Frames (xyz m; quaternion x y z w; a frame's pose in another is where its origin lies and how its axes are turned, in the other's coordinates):
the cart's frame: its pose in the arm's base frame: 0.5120 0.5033 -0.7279 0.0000 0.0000 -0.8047 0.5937
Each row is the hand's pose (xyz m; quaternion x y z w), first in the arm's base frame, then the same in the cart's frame.
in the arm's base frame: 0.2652 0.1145 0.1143 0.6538 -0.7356 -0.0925 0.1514
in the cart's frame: 0.4443 -0.1211 0.8422 0.9801 0.0894 0.0669 0.1643
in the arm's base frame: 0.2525 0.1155 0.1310 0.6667 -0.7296 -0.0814 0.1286
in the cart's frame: 0.4471 -0.1335 0.8589 0.9829 0.1033 0.0552 0.1419
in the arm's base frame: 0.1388 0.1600 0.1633 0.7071 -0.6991 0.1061 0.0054
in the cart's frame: 0.4381 -0.2553 0.8912 -0.9824 -0.1539 -0.0673 0.0822
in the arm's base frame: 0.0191 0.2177 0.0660 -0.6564 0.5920 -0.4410 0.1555
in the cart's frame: 0.4183 -0.3867 0.7939 -0.8661 -0.1767 -0.1367 0.4472
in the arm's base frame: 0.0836 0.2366 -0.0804 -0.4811 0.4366 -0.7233 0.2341
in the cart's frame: 0.3812 -0.3306 0.6475 -0.6369 -0.1279 -0.2410 0.7210
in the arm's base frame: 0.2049 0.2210 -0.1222 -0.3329 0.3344 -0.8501 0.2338
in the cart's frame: 0.3603 -0.2101 0.6057 -0.4667 -0.0694 -0.3166 0.8229
